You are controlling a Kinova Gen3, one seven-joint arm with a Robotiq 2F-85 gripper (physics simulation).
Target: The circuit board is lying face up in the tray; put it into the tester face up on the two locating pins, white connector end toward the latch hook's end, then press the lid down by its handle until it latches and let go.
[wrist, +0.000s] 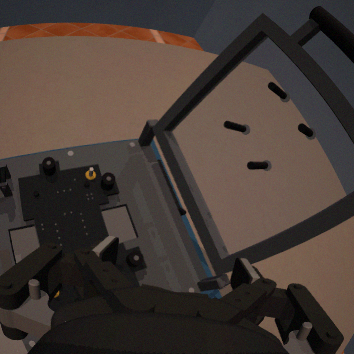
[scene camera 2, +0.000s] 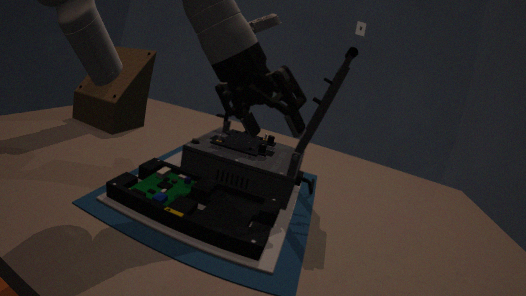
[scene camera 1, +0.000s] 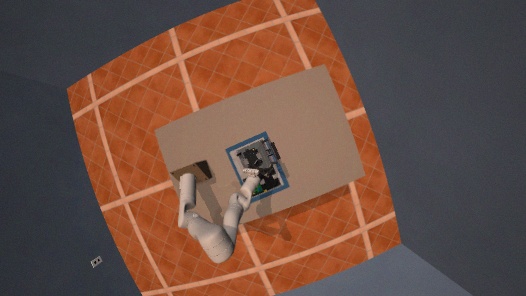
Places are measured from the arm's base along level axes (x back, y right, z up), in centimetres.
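Pixels of known places: gripper, fingertip midpoint: (wrist: 175,261) (scene camera 2: 276,134) (scene camera 1: 264,162); arm's base, origin of the base link: (scene camera 2: 107,73) (scene camera 1: 189,177).
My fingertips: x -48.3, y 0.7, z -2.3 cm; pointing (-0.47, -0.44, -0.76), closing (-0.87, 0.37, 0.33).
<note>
For each thing: its top centre in the pictures, then the offset to it from my fingertips. "*": a spot on its surface instead. Level surfaces: height alone.
- green circuit board, middle of its top: (scene camera 2: 164,182) (scene camera 1: 255,185) dx +9.5, dy +14.2, dz -7.9 cm
- black tray, surface spot: (scene camera 2: 220,237) * dx -2.7, dy +18.4, dz -8.5 cm
- black handle, surface spot: (wrist: 336,31) * dx -6.3, dy -8.5, dz +16.1 cm
- locating pin, middle of its top: (wrist: 91,168) dx +5.0, dy -9.1, dz -2.7 cm
- latch hook, surface spot: (wrist: 4,182) * dx +12.9, dy -7.6, dz -2.4 cm
- white base sheet, surface spot: (scene camera 2: 276,250) * dx -8.2, dy +14.1, dz -10.1 cm
- blue mat, its level: dz -10.5 cm
The green circuit board (scene camera 1: 258,189) (scene camera 2: 165,187) lies face up in the left part of the black tray (scene camera 2: 220,237) in the scene camera 2 view. The grey tester (scene camera 2: 240,174) (wrist: 142,215) stands beside the tray. Its lid (scene camera 2: 325,102) (wrist: 192,200) is raised, with the black handle (scene camera 2: 352,52) (wrist: 336,31) at its free end. A locating pin (wrist: 91,172) shows on the bare black nest; fingers hide part of the nest. The latch hook (wrist: 4,182) is partly cut off at the wrist view's left edge. My gripper (scene camera 2: 273,125) (wrist: 175,261) is open and empty, low over the tester's hinge side.
A white base sheet (scene camera 2: 276,250) and blue mat (scene camera 2: 260,281) lie under tray and tester. A brown wedge-shaped block (scene camera 1: 192,172) (scene camera 2: 120,90) stands on the table to one side, with a pale arm segment (scene camera 1: 187,190) (scene camera 2: 92,45) in front of it. The raised lid rises beside the gripper.
</note>
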